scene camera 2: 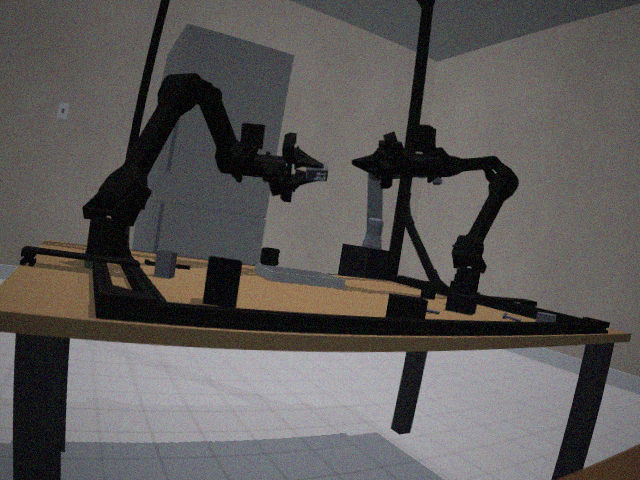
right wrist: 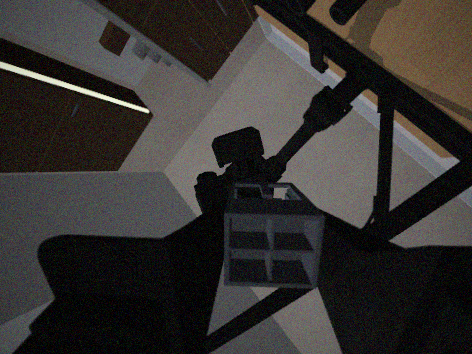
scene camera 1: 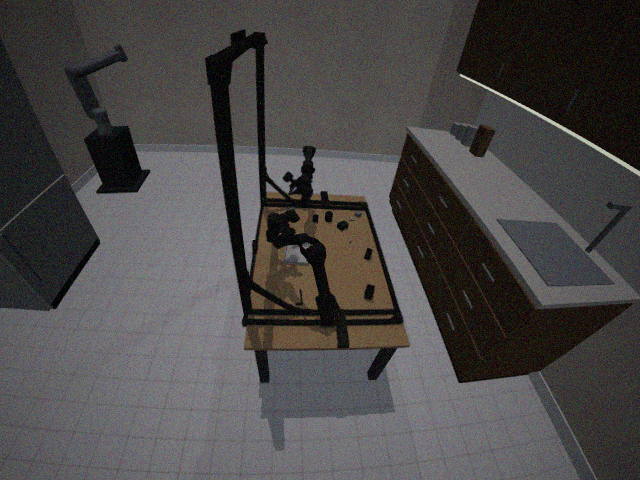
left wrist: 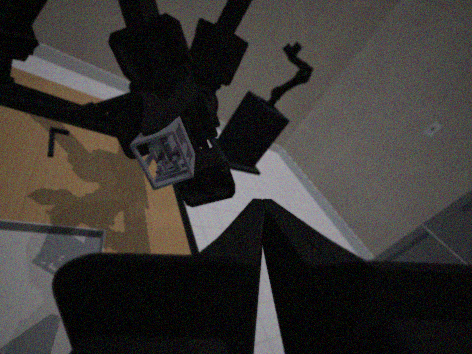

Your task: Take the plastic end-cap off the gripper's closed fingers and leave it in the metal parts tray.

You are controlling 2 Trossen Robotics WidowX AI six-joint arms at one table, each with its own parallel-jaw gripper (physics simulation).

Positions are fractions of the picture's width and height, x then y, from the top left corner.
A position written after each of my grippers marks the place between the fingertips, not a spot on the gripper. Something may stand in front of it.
In view: my left gripper (scene camera 2: 0.55, 0.34), my right gripper (scene camera 2: 0.50, 0.36) and a grey metal parts tray (scene camera 2: 0.43, 0.57).
My left gripper also shows in the left wrist view (left wrist: 0.55, 0.59). My right gripper also shows in the right wrist view (right wrist: 0.56, 0.59) and in the left wrist view (left wrist: 0.34, 0.45). The grey metal parts tray also shows in the left wrist view (left wrist: 0.09, 0.70).
